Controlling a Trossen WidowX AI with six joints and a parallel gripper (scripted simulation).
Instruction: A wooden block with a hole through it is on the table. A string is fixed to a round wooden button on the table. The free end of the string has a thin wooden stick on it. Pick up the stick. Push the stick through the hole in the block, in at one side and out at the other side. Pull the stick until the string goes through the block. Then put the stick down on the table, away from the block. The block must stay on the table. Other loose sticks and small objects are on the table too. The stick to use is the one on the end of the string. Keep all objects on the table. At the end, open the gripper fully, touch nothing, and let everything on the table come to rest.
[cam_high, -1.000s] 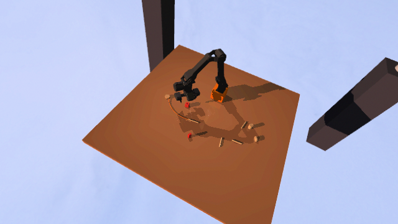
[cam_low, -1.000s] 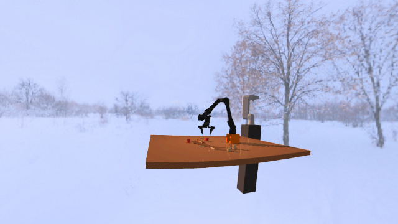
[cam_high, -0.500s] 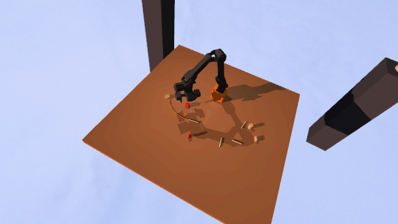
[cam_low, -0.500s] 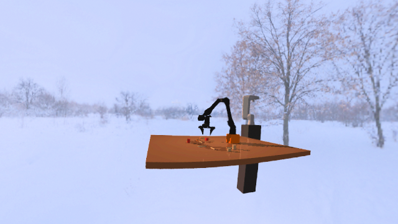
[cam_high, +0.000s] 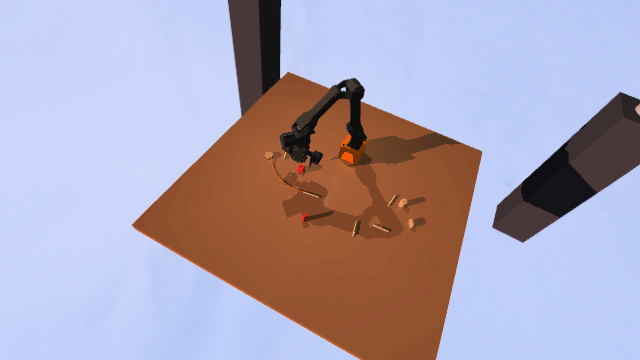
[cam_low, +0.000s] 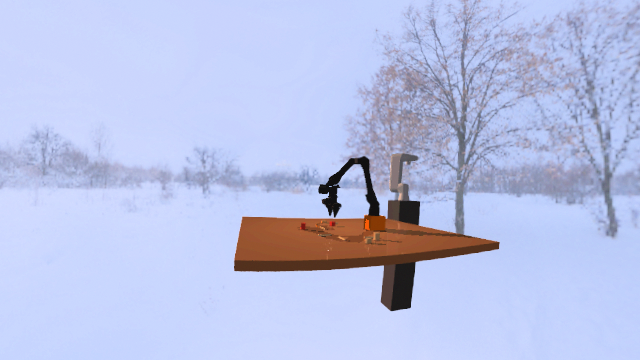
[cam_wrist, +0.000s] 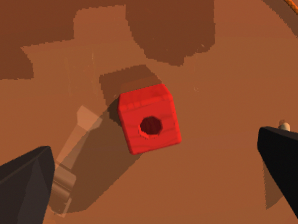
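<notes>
The red block is 5 cm below my gripper tip. Round my gripper tip: thin wooden stick 10 cm to the left, 10 cm ahead, 6 cm below; red object 23 cm ahead, 16 cm to the left, 4 cm below; round wooden button 18 cm to the right, 6 cm below, 1 cm ahead.
</notes>
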